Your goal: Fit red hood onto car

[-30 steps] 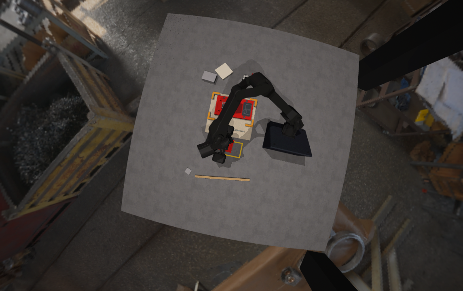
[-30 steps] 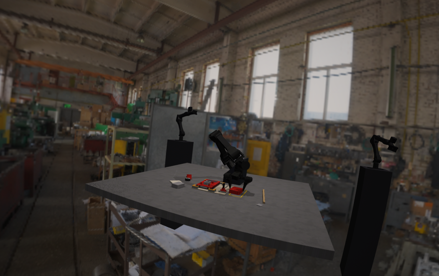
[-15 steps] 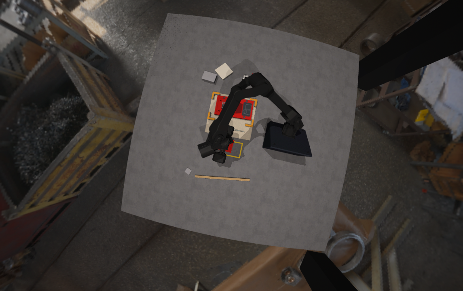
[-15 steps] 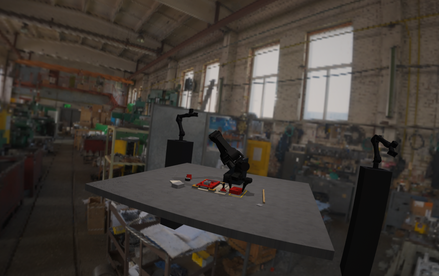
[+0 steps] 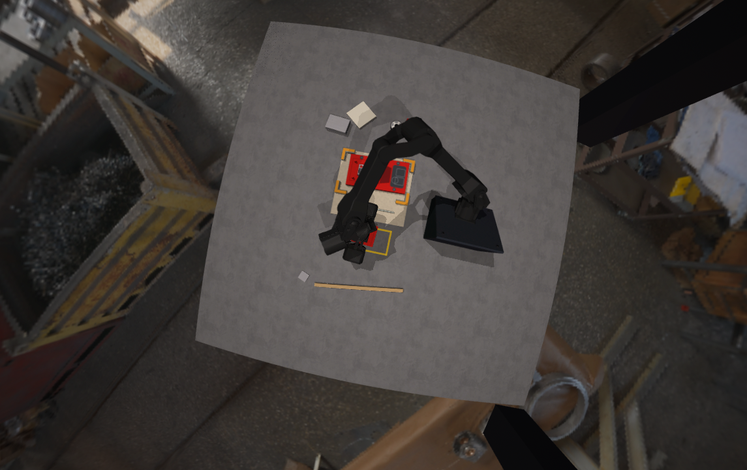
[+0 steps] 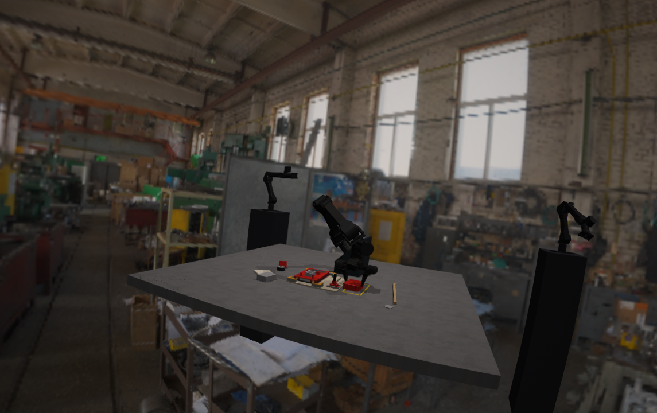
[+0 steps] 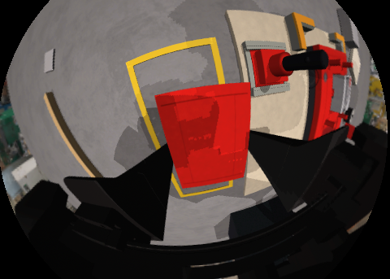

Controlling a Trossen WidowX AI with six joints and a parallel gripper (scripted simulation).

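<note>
The grey engine block is 5 cm ahead of my gripper tip, 20 cm to the right of it and 1 cm above it. The rest, counted from my gripper tip: wooden strip (4 cm behind, 18 cm to the left, 1 cm below); then red hood (right at my gripper tip); then beige jig plate (2 cm ahead, 17 cm to the right).
</note>
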